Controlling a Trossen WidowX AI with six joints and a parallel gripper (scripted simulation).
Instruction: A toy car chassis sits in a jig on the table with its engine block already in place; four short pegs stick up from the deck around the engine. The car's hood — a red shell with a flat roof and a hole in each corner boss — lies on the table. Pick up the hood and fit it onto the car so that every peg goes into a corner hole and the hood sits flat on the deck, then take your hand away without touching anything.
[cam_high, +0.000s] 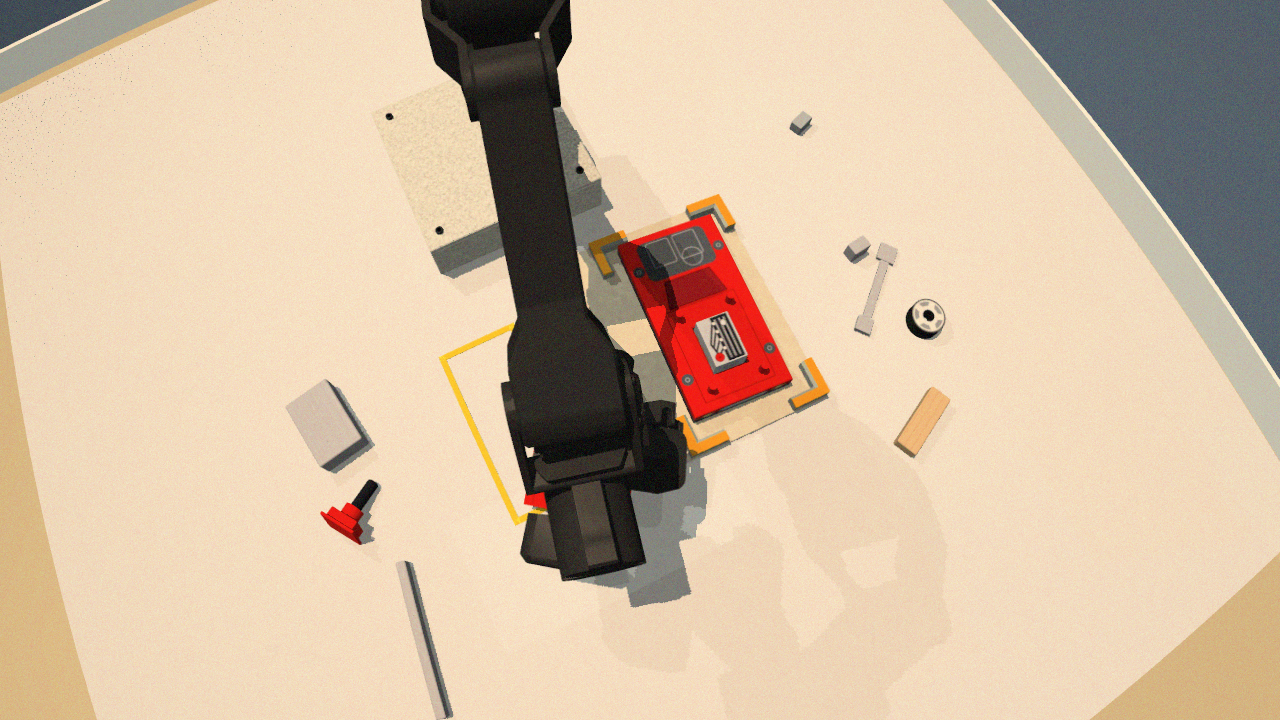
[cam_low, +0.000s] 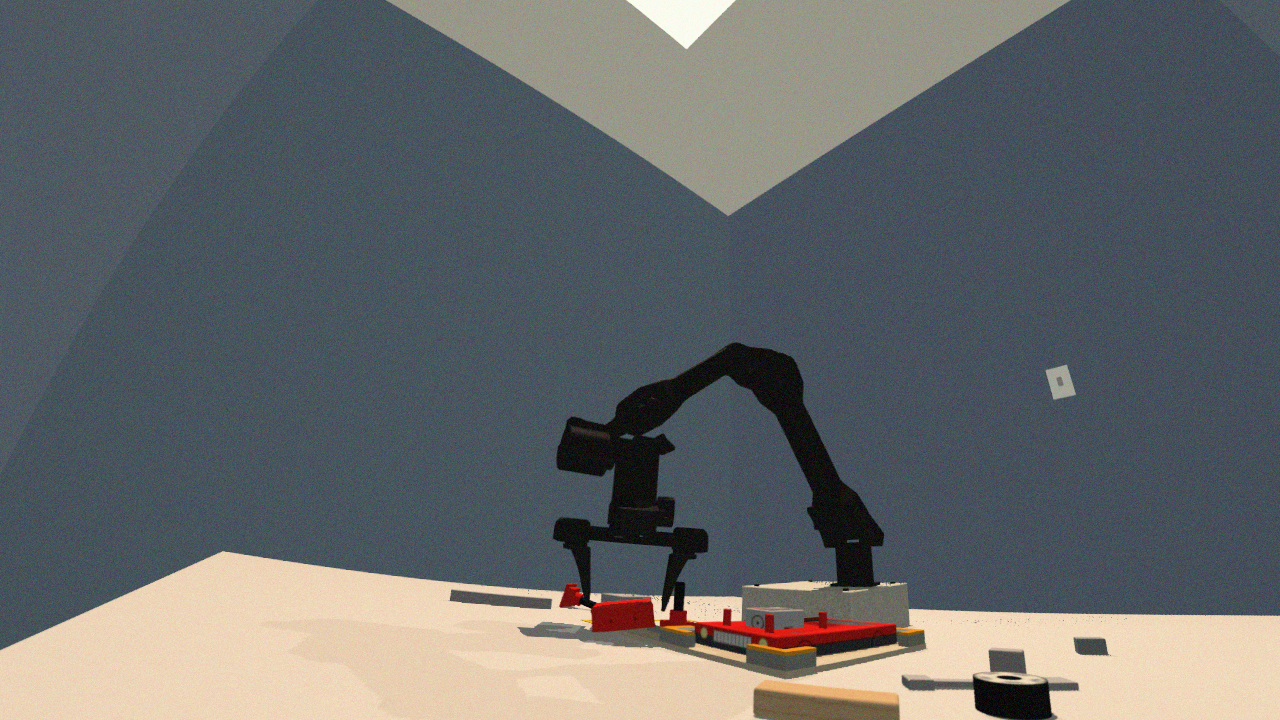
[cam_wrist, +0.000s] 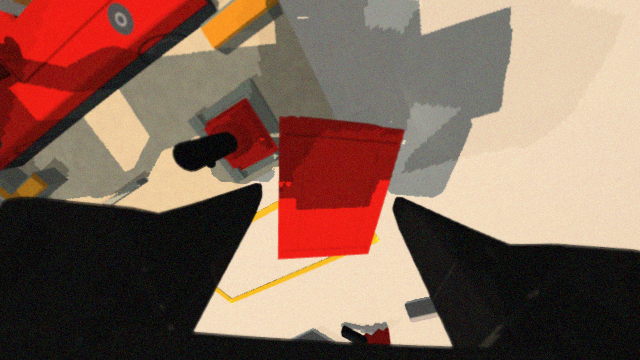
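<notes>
Right now my gripper tip is right at the red hood. The rest, counted from my gripper tip: grey engine block: 2 cm behind, 19 cm to the left; red-based black knob: 2 cm behind, 6 cm to the left, 1 cm above; grey bar: 3 cm ahead, 21 cm to the right, 2 cm below.
</notes>
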